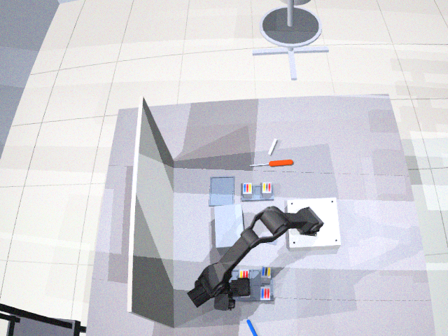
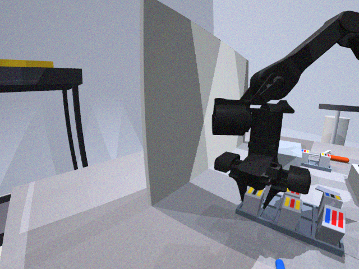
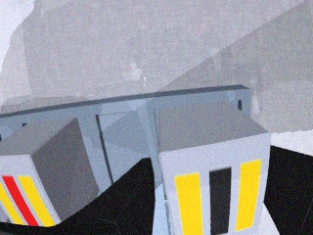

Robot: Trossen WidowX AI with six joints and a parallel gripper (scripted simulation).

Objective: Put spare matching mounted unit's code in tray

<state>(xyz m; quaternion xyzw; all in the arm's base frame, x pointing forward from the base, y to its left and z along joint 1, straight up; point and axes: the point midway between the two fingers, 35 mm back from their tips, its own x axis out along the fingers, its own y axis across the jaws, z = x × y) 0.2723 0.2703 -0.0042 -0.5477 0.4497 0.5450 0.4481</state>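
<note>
Right now my gripper tip is 41 cm to the left of the light-blue tray, 8 cm short of it and 1 cm above it. Also, from my gripper tip: blue marker pen (14 cm to the left, 13 cm behind, 1 cm below); mounted unit (22 cm to the right, 3 cm above, 1 cm ahead); grey spare (2 cm above).
</note>
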